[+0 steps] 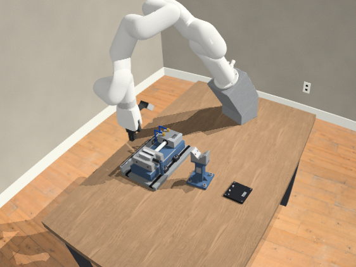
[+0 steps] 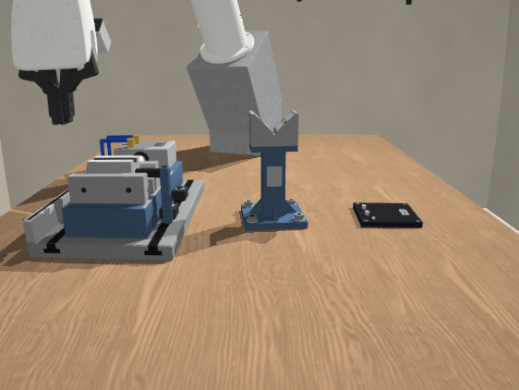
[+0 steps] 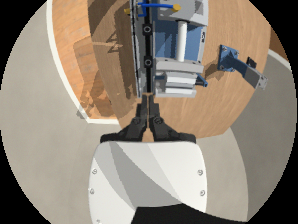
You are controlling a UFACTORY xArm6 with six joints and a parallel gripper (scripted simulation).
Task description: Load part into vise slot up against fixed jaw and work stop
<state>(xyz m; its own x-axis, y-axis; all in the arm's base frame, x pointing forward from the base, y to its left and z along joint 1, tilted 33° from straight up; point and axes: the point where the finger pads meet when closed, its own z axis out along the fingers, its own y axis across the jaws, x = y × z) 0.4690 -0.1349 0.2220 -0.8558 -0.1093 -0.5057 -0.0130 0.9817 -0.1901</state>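
Now: the part 80 mm below my hand and 70 mm to the left of it. Also, from my hand: fixed jaw 100 mm below, 70 mm to the left, 30 mm ahead; black stop rod 110 mm to the left, 90 mm below; moving jaw 100 mm below, 70 mm to the left, 40 mm behind.
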